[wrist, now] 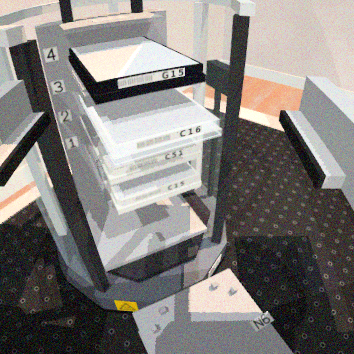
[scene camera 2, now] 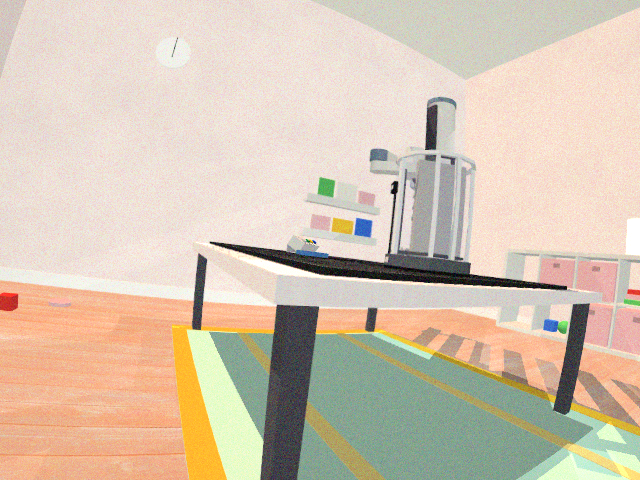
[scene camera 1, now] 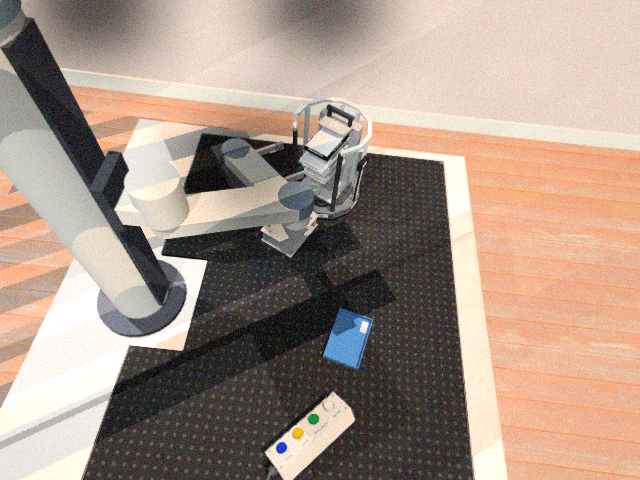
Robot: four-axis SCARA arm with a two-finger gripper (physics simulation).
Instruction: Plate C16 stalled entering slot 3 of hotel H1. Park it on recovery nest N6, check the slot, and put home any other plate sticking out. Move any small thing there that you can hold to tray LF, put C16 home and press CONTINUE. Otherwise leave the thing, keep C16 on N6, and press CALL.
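Seen in the pictures: gripper, fingertip midpoint: (wrist: 161,94) (scene camera 1: 292,158); arm's base, origin of the base link: (scene camera 1: 143,297).
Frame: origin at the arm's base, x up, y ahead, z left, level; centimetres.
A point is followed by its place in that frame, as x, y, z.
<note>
Hotel H1 (wrist: 62,131) {19.9, 46.7, 54.2} (scene camera 2: 426,206) {18.3, 60.1, 54.2} stands inside a white-railed cage. In the wrist view, plate C16 (wrist: 160,117) {25.6, 46.8, 39.4} sits near slot 3 and sticks out beyond plates C51 (wrist: 174,155) {21.5, 48.1, 39.1} and C15 (wrist: 176,186) {17.9, 48.2, 39.1} below it. Black-edged plate G15 (wrist: 135,60) {29.2, 48.1, 42.8} is above C16 and also reaches forward. The inside of slot 3 is hidden by the plates. Nest N6 (wrist: 220,295) {7.3, 46.2, 31.9} (scene camera 1: 289,242) {7.3, 41.5, 20.8} carries no plate on its visible part. My gripper (wrist: 161,94) {30.9, 40.5, 34.2} is open and empty, its fingers wide apart on either side of the stack. A blue tray (scene camera 1: 346,341) {1.5, 61.9, -7.3} (scene camera 2: 312,254) {2.0, 65.4, 0.9} has an unreadable label.
A button box (scene camera 1: 310,439) {9.2, 53.8, -35.2} (scene camera 2: 301,243) {6.0, 59.8, -24.0} with blue, yellow, green and white buttons lies beyond the blue tray. Dark cage posts (wrist: 231,130) {22.3, 53.5, 36.5} flank the stack. The arm's elbow-end link (scene camera 1: 242,206) {47.0, 33.1, 3.7} reaches over N6. A black handle (scene camera 1: 341,114) {35.0, 53.1, 50.5} tops the hotel.
</note>
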